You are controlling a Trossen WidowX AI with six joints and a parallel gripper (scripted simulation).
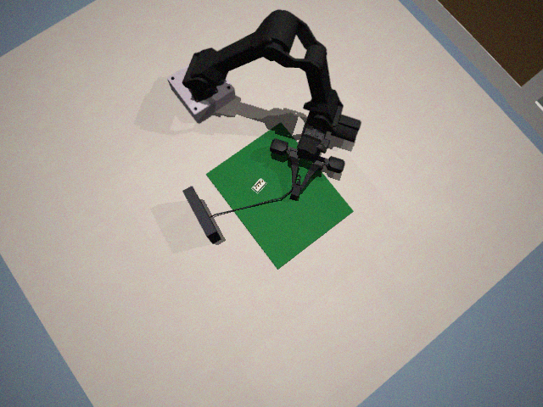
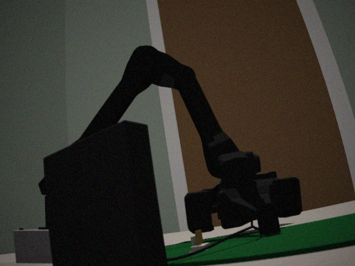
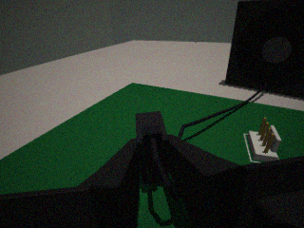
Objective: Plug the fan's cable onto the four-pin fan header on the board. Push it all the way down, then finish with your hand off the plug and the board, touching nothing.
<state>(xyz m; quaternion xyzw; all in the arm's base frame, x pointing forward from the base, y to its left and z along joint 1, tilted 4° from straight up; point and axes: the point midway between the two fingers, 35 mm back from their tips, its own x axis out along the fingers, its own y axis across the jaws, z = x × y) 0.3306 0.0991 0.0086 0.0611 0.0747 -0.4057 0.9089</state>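
Now: gripper tip 10 mm above the black plug. Also, from my gripper tip: fan: 50 mm behind, 220 mm to the right, 30 mm above; then white four-pin fan header: 60 mm behind, 70 mm to the right, 30 mm below; then green board: 20 mm behind, 40 mm to the right, 50 mm below.
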